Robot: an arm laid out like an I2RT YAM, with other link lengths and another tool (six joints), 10 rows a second.
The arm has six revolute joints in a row. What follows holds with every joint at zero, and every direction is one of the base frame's.
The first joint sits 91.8 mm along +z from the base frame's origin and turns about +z.
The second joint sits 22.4 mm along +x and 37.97 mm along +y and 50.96 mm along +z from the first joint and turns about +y.
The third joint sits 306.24 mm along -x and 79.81 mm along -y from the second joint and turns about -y.
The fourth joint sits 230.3 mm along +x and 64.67 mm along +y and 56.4 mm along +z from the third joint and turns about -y.
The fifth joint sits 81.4 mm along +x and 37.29 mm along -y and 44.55 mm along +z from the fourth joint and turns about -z.
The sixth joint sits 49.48 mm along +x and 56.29 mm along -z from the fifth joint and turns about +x.
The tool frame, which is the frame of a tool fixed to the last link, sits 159 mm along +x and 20 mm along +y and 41 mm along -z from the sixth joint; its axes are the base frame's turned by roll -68.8, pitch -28.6 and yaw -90 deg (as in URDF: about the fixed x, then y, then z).
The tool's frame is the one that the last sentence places.
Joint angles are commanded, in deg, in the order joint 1, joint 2, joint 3, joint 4, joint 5, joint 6. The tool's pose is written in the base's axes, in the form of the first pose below.
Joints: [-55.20 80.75 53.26 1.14 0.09 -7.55]
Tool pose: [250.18, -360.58, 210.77, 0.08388, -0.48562, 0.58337, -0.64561]
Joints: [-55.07 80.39 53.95 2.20 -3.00 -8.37]
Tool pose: [262.25, -357.60, 223.71, 0.10489, -0.49350, 0.55993, -0.65722]
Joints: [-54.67 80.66 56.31 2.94 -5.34 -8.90]
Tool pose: [277.15, -359.35, 244.81, 0.12135, -0.49718, 0.53381, -0.67315]
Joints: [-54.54 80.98 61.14 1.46 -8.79 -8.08]
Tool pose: [294.37, -359.39, 277.82, 0.14922, -0.49328, 0.50904, -0.68941]
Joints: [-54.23 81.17 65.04 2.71 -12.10 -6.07]
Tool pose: [313.08, -358.53, 316.99, 0.17974, -0.47859, 0.47653, -0.71523]
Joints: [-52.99 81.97 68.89 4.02 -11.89 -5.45]
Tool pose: [328.25, -362.08, 350.62, 0.18476, -0.46843, 0.44853, -0.73842]
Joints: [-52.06 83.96 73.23 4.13 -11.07 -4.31]
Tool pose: [341.63, -369.71, 373.57, 0.18814, -0.45622, 0.43759, -0.75165]
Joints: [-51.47 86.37 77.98 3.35 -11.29 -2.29]
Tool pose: [355.83, -375.67, 392.48, 0.20208, -0.44291, 0.43339, -0.75840]
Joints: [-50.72 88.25 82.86 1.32 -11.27 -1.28]
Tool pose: [367.38, -378.11, 410.31, 0.21118, -0.43702, 0.42875, -0.76196]
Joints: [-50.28 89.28 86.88 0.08 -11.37 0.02]
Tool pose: [374.59, -378.48, 431.58, 0.22022, -0.42646, 0.42106, -0.76964]
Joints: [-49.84 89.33 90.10 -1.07 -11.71 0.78]
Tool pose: [378.11, -373.67, 454.53, 0.22829, -0.41908, 0.40836, -0.77813]
